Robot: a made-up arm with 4 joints.
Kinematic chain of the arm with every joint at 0, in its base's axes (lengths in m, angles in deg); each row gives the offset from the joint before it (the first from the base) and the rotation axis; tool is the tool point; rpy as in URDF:
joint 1: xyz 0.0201 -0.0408 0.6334 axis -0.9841 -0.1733 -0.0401
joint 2: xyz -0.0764 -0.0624 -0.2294 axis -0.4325 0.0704 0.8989
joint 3: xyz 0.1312 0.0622 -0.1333 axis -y
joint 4: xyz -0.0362 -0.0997 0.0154 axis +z
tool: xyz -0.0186 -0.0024 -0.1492 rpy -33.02 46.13 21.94
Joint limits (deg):
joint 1: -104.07..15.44
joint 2: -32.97..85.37
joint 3: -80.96..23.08
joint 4: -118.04..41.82
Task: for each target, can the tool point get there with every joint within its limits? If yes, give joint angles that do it. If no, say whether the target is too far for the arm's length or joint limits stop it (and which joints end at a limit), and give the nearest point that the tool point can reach.
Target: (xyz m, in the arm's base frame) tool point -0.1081 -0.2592 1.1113
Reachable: no: joint limits stop it (at a limit: joint 1, joint 2, joint 3) | nearest point -0.1430 0.2698 0.6743 | short by 0.687 m
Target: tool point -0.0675 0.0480 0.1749
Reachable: yes | joints -22.61 -13.97 -26.62 28.37
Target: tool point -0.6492 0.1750 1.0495
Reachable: no: too far | nearest point -0.1609 0.3118 0.6831 | short by 0.626 m
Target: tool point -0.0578 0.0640 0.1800
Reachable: yes | joints -27.39 23.21 -26.54 -66.35
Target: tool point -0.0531 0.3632 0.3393
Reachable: yes | joints -66.06 35.66 2.24 -83.90
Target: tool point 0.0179 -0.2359 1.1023
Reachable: no: joint limits stop it (at a limit: joint 1, joint 2, joint 3) | nearest point -0.1423 0.2709 0.6755 | short by 0.682 m
